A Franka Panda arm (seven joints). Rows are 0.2 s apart.
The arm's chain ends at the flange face. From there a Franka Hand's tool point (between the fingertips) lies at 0.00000 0.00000 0.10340 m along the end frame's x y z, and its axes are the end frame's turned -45 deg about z.
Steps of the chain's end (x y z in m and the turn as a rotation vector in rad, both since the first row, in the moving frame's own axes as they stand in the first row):
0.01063, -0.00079, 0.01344, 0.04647, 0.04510, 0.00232
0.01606, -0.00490, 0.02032, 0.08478, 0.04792, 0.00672
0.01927, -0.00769, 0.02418, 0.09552, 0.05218, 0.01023
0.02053, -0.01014, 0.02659, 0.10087, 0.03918, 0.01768
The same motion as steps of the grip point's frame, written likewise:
0.01477, 0.00687, 0.01322, 0.00097, 0.06475, 0.00232
0.02452, 0.00523, 0.01983, 0.02606, 0.09383, 0.00672
0.02986, 0.00508, 0.02357, 0.03065, 0.10444, 0.01023
0.03195, 0.00294, 0.02599, 0.04362, 0.09903, 0.01768

